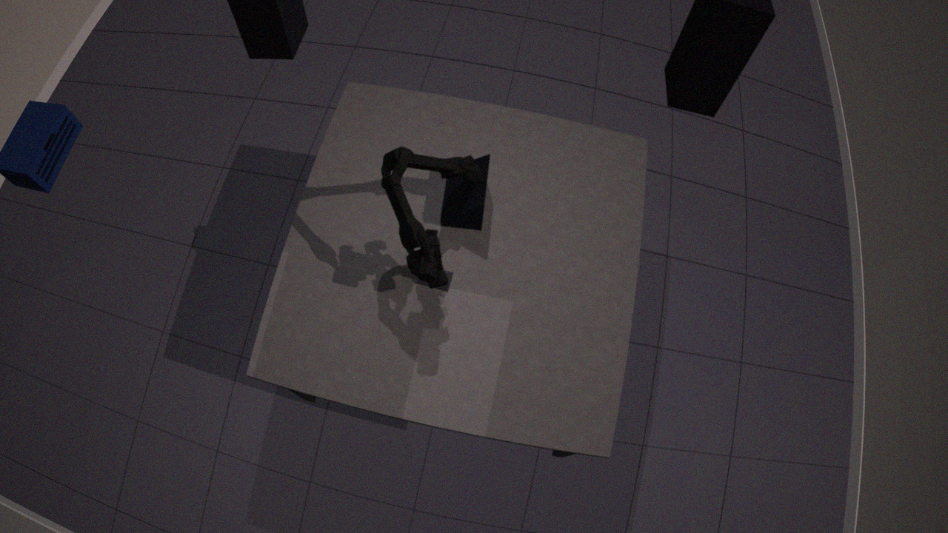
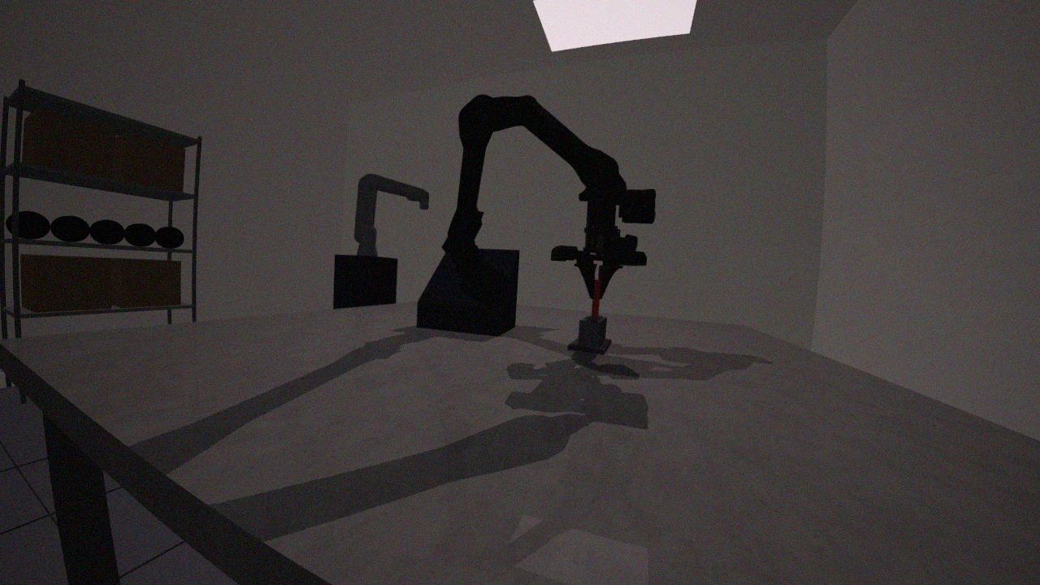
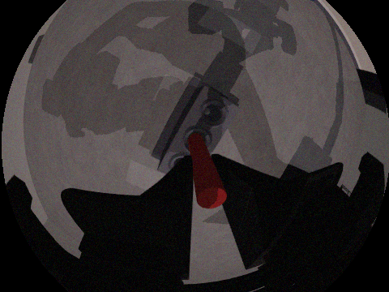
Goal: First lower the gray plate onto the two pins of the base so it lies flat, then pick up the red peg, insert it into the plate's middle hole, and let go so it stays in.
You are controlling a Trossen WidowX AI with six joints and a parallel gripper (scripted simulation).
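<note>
The red peg is right at my gripper tip. The rest, counted from my gripper tip: dark base: 90 mm below; gray plate: 50 mm below.
</note>
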